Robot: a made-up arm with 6 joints.
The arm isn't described. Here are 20 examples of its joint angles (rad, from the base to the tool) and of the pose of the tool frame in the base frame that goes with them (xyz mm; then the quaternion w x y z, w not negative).
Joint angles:
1: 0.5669 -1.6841 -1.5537 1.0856 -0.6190 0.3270
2: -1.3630 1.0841 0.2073 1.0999 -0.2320 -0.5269
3: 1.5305 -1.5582 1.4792 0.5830 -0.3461 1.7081
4: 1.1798 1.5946 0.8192 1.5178 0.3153 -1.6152
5: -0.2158 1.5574 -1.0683 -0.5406 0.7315 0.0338
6: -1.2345 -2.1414 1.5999 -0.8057 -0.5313 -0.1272
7: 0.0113 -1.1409 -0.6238 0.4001 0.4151 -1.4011
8: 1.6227 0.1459 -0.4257 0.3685 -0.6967 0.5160
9: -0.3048 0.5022 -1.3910 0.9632 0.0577 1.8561
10: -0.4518 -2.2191 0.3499 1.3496 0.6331 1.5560
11: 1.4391 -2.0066 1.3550 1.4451 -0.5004 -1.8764
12: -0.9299 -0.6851 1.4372 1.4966 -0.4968 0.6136
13: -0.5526 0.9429 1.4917 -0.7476 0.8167 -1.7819
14: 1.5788 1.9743 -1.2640 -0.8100 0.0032 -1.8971
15: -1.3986 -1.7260 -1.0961 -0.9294 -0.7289 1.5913
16: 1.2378 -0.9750 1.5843 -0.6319 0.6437 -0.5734
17: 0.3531 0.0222 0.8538 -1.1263 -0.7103 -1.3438
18: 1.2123 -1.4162 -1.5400 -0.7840 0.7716 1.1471
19: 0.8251 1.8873 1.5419 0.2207 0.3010 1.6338
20: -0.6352 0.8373 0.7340 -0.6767 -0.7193 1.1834
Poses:
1: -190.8 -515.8 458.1 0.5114 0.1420 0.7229 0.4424
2: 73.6 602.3 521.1 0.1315 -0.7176 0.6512 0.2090
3: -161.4 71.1 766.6 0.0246 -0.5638 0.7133 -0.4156
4: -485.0 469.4 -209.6 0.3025 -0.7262 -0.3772 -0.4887
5: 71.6 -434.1 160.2 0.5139 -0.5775 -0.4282 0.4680
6: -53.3 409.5 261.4 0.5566 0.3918 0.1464 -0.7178
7: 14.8 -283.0 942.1 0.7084 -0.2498 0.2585 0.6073
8: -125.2 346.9 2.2 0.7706 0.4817 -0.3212 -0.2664
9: 18.4 -191.2 560.1 0.6140 -0.3473 -0.7085 0.0205
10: -454.6 -229.8 265.6 0.5643 -0.5097 0.6221 -0.1866
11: -499.5 -365.5 797.1 0.2716 -0.4904 -0.6430 0.5219
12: -590.9 73.0 83.1 0.1903 -0.8721 -0.0109 -0.4506
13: -393.3 598.3 -97.6 0.2385 0.7963 -0.4832 -0.2749
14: -561.5 -581.3 261.1 0.9446 0.1110 -0.2227 0.2141
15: -310.8 -255.6 388.4 0.2489 0.1031 0.9273 -0.2598
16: -266.9 551.2 517.7 0.0734 0.7587 -0.6298 -0.1497
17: -620.9 230.2 104.1 0.5845 0.7838 -0.1543 -0.1422
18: -246.1 -322.2 160.8 0.8846 -0.3271 0.0390 -0.3301
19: -371.8 381.8 261.8 0.4060 0.7629 0.5009 0.0489
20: -121.2 303.5 40.8 0.3258 0.3622 -0.0370 0.8725
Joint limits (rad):
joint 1: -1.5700..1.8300
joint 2: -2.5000..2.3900
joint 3: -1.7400..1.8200
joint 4: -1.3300..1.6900
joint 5: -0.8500..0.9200
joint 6: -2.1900..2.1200
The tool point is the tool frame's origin. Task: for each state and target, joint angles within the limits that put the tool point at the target. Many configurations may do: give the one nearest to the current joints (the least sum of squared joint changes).
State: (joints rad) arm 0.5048 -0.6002 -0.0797 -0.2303 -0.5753 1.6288
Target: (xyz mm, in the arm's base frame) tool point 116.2 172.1 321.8
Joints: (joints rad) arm 0.5980 -0.6060 -0.2870 -0.6673 -0.6854 1.3043
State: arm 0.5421 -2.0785 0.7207 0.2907 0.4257 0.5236
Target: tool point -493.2 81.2 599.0
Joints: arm 0.3263 -2.2156 0.7494 0.3131 0.4236 0.6589
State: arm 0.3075 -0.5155 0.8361 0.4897 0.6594 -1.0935
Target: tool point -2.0 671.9 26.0
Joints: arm 0.5516 0.3663 0.5880 0.2695 0.8213 -1.1514
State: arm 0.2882 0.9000 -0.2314 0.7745 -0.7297 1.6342
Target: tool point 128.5 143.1 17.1
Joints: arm 0.4688 1.0424 -0.4704 0.9021 -0.6110 1.6323
